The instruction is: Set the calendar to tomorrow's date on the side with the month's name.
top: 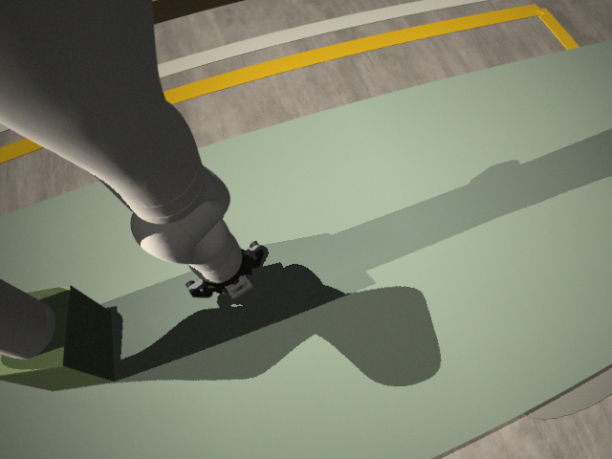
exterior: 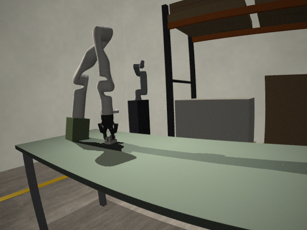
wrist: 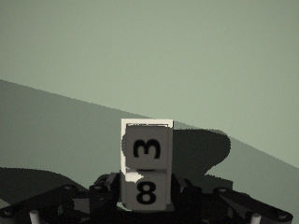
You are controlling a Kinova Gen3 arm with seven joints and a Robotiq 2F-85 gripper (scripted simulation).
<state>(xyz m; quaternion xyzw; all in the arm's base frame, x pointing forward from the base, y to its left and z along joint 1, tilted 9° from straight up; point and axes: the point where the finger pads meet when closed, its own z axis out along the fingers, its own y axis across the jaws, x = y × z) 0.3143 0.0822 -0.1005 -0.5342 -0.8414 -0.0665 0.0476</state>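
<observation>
My gripper is now 10 mm above the white cube. The rest, counted from my hand: white tray (10 mm behind, 20 mm to the left, 30 mm below).
</observation>
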